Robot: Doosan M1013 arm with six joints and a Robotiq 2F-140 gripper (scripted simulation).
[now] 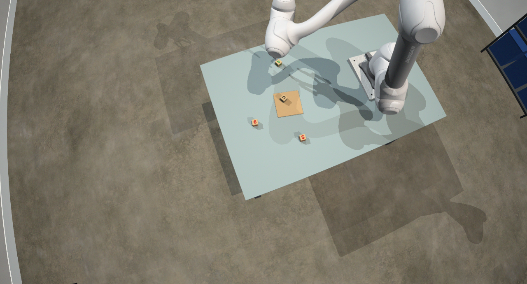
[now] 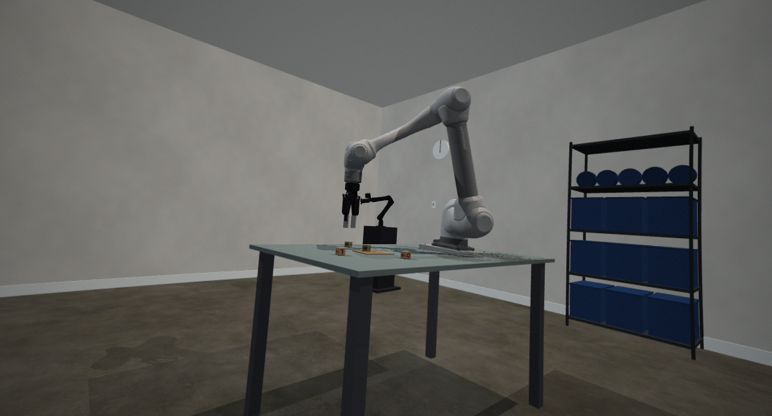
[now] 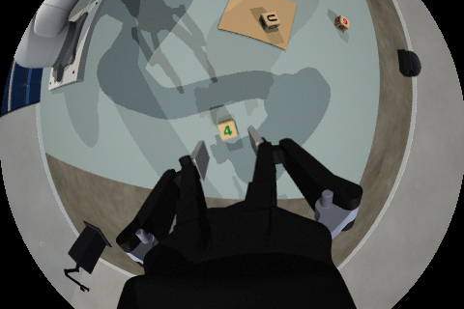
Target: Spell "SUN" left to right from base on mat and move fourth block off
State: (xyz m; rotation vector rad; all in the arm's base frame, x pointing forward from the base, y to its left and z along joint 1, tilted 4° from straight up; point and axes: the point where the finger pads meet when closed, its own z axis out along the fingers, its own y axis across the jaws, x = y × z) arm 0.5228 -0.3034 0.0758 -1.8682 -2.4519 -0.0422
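The N block lies 11 cm below my hand. Round my hand: S block: 9 cm ahead, 46 cm to the left, 11 cm below; then mat: 7 cm ahead, 25 cm to the left, 13 cm below; then 6 block: 28 cm ahead, 28 cm to the left, 11 cm below.
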